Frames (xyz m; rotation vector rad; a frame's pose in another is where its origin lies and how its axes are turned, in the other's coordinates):
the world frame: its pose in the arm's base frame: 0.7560 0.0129 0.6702 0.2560 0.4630 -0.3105
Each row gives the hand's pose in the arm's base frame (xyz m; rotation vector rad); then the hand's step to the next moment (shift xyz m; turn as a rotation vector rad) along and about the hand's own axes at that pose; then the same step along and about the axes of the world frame.
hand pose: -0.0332 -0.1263 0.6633 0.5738 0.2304 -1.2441
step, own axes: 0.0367 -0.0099 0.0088 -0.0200 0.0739 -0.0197
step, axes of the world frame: 0.0156 -0.0357 0.0011 0.0394 0.0639 0.0250
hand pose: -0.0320 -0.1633 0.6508 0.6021 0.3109 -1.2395
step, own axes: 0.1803 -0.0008 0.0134 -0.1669 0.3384 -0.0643
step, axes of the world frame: 0.1213 -0.1339 -0.0060 0.1190 0.3345 0.1430
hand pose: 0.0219 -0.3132 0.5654 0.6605 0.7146 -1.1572
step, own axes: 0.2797 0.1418 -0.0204 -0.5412 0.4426 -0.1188
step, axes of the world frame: 0.2975 -0.0649 -0.0776 -0.0738 0.6428 0.2903
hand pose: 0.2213 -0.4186 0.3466 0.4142 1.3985 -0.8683
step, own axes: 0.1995 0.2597 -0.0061 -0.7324 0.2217 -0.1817
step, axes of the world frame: 0.2411 0.1229 -0.1845 -0.3341 0.5747 0.4203
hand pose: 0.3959 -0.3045 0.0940 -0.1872 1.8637 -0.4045
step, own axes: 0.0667 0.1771 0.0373 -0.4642 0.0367 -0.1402
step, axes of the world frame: 0.0540 0.1112 -0.1480 -0.2379 0.2766 0.3215
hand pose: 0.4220 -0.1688 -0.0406 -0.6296 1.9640 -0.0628
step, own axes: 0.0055 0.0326 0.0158 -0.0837 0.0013 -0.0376
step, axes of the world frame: 0.0024 0.0226 -0.0288 -0.0518 0.0414 0.0634
